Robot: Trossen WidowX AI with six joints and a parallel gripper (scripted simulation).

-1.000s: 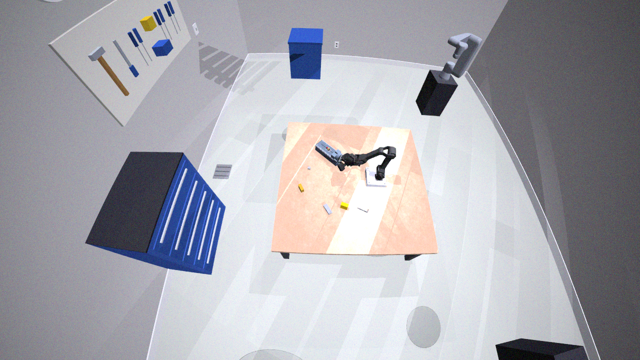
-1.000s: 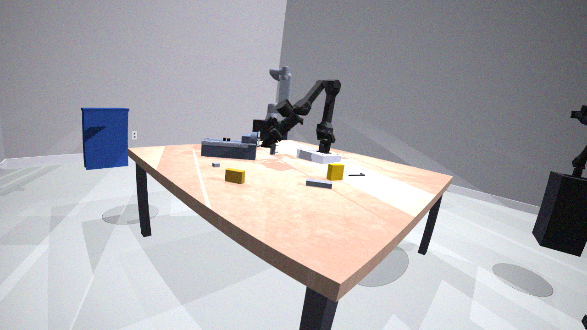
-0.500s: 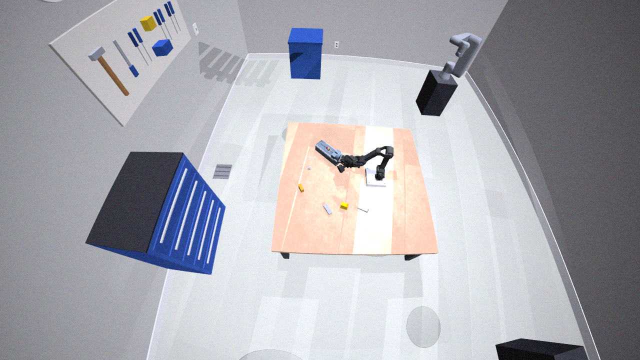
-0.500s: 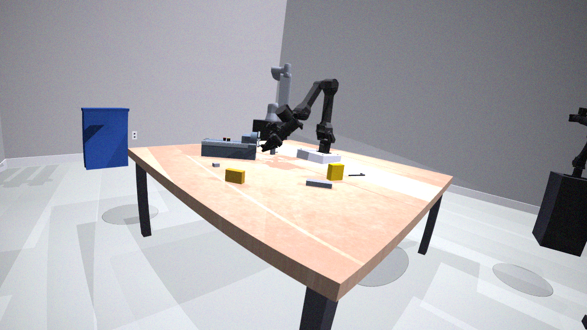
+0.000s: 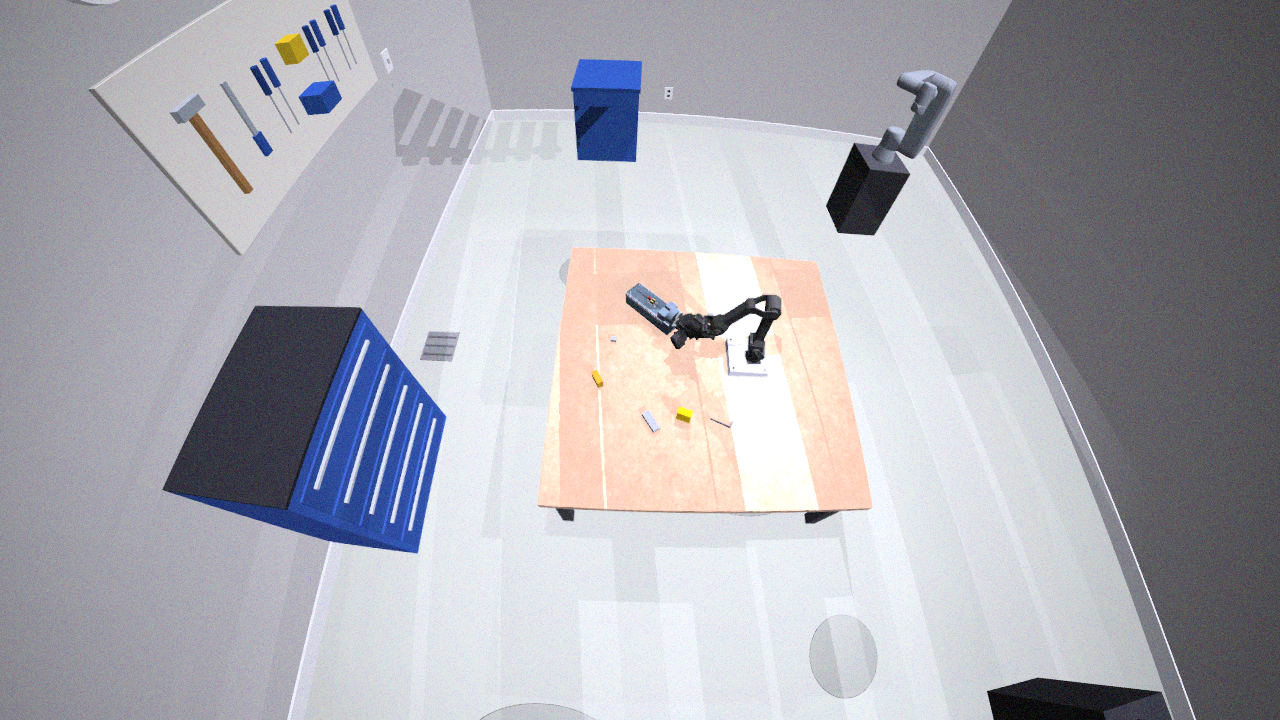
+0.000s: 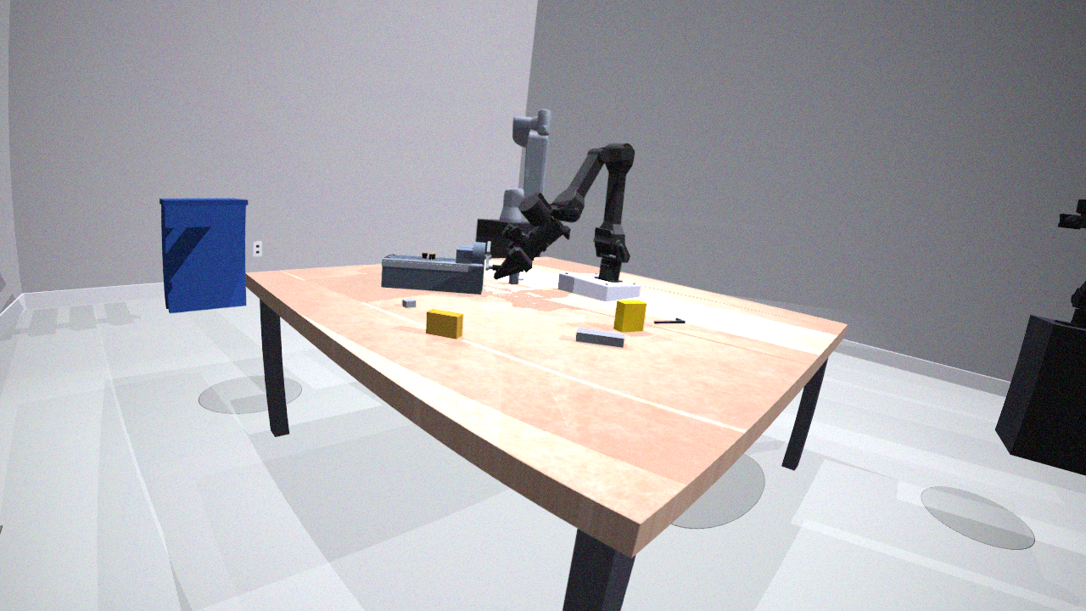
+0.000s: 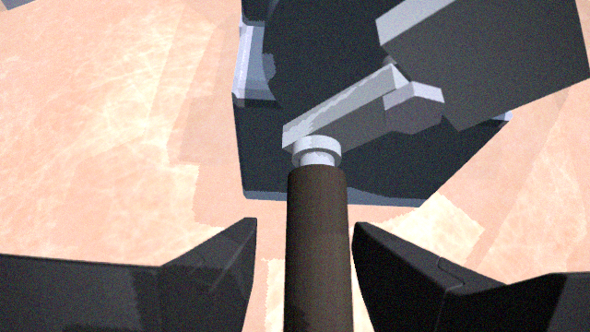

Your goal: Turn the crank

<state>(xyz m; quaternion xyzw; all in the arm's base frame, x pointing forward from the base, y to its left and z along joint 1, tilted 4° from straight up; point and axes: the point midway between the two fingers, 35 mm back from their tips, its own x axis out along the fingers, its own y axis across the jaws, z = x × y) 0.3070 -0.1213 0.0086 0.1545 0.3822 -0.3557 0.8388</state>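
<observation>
The crank is 30 mm above my gripper tip, 10 mm to the right of it and 10 mm behind it. Also, from my gripper tip: red pointer (150 mm to the right, 120 mm ahead, 40 mm above); then grey cube (280 mm ahead, 40 mm below, 20 mm to the left); then dark brown handle (20 mm above, 10 mm to the left, 10 mm behind).
</observation>
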